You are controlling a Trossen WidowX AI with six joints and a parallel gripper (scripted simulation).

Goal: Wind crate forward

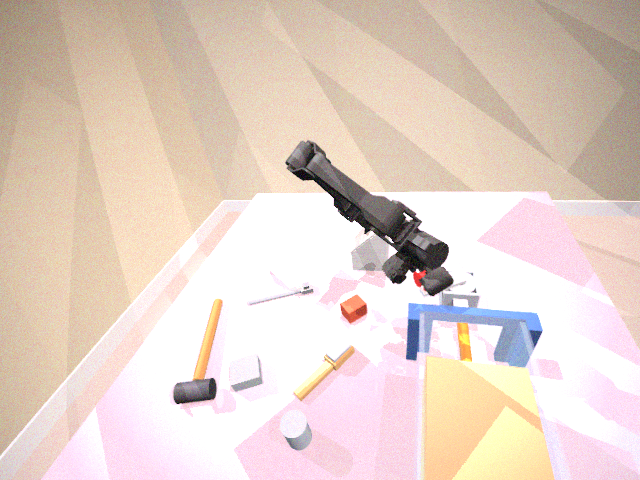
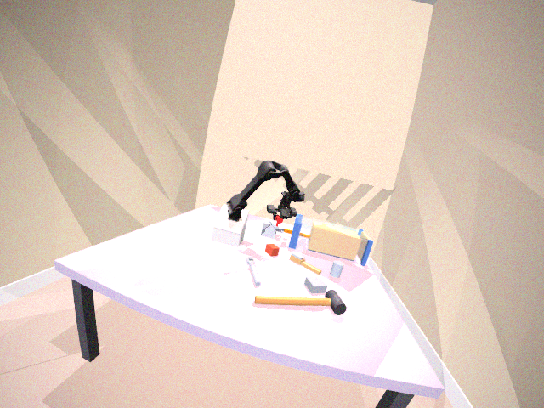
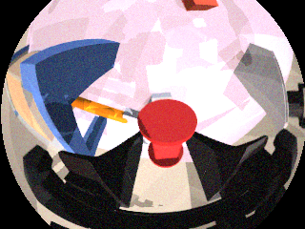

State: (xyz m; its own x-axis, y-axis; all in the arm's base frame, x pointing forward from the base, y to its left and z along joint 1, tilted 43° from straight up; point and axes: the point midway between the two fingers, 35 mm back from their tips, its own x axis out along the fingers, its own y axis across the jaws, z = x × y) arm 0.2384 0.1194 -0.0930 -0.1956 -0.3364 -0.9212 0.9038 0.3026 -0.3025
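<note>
My gripper tip is 1 cm short of the red knob and 1 cm to the left of it. Round my gripper tip: grey winch 5 cm behind, 7 cm to the left, 10 cm below; then frame 12 cm ahead, 7 cm to the left, 3 cm below; then crank handle 1 cm behind, 2 cm to the left, 3 cm below.
</note>
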